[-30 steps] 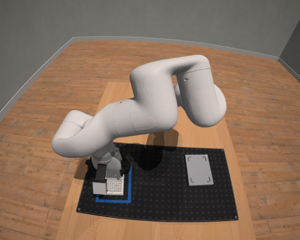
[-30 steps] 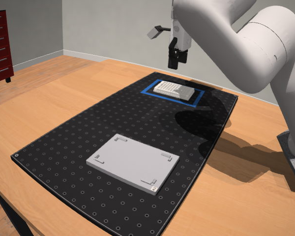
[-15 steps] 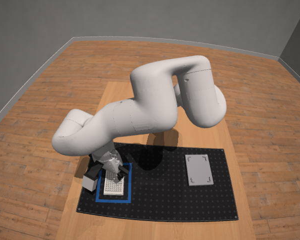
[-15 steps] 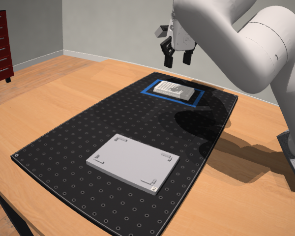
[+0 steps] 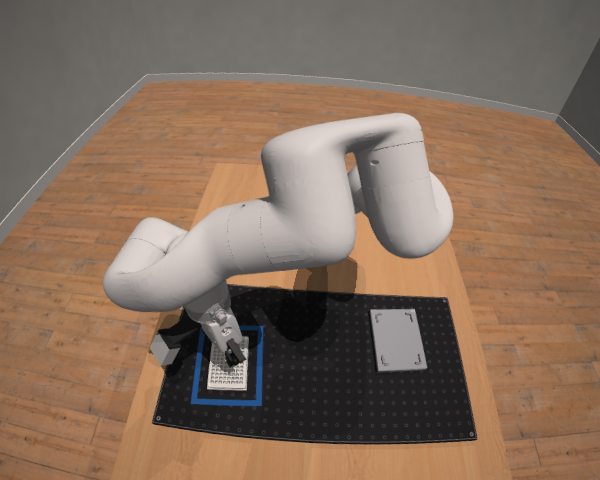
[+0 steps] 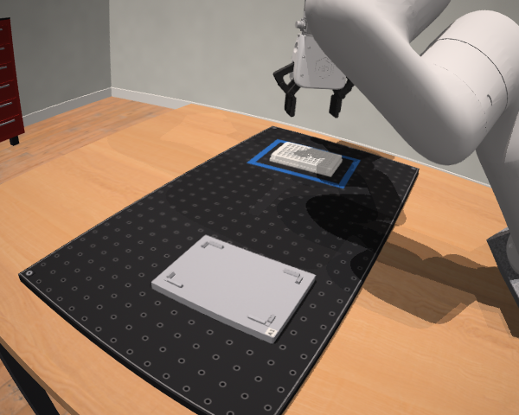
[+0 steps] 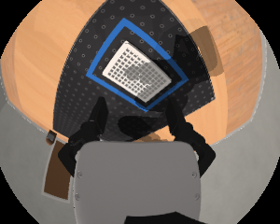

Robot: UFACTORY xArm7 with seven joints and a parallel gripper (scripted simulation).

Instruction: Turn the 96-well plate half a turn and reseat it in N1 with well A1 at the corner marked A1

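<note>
Right now my hand is 100 mm above the white 96-well plate. From my hand the other things lie so: grey plate nest N1: 370 mm to the left, 160 mm behind, 100 mm below; A1 label: 400 mm to the left, 240 mm behind, 100 mm below.
</note>
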